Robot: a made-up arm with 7 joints.
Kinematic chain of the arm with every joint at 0, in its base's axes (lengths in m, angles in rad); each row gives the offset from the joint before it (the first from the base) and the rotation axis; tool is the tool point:
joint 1: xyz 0 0 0.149 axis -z
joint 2: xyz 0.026 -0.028 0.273 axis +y
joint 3: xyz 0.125 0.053 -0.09 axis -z
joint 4: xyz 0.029 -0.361 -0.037 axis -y
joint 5: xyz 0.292 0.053 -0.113 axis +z
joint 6: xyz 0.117 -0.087 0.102 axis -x
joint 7: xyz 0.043 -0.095 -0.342 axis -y
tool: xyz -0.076 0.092 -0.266
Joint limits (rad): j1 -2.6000..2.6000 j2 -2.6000..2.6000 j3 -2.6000..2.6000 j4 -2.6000..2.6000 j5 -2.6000..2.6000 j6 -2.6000..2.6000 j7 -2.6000..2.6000
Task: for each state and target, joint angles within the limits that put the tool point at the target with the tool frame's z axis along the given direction. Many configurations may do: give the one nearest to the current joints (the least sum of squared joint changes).
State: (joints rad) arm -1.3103 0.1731 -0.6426 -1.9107 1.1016 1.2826 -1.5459
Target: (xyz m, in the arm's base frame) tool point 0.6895 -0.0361 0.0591 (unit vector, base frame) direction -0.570 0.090 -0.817
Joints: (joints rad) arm -1.1051 -0.4615 -0.3939 -1.9663 0.7832 0.8118 -1.5672
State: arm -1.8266 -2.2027 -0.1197 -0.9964 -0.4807 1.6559 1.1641
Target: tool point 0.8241 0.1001 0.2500 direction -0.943 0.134 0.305
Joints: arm -1.6999 -1.2845 0.3000 -1.1105 -1.0616 1.5728 0.8852
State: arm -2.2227 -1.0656 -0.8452 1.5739 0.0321 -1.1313 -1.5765
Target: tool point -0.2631 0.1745 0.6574 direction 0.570 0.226 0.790
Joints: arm -2.1702 -0.3529 -0.6697 1.6406 -0.2647 -1.0238 -1.1741
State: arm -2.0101 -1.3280 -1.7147 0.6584 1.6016 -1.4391 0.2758
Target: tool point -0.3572 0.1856 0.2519 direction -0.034 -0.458 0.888
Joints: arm -2.1325 -0.9419 -1.9352 0.9882 1.2371 -1.1524 0.3001
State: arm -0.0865 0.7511 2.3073 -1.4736 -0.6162 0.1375 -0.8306
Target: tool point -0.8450 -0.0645 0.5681 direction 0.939 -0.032 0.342
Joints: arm -0.4059 1.5257 2.1072 -0.6114 -0.8711 -0.1035 0.0135
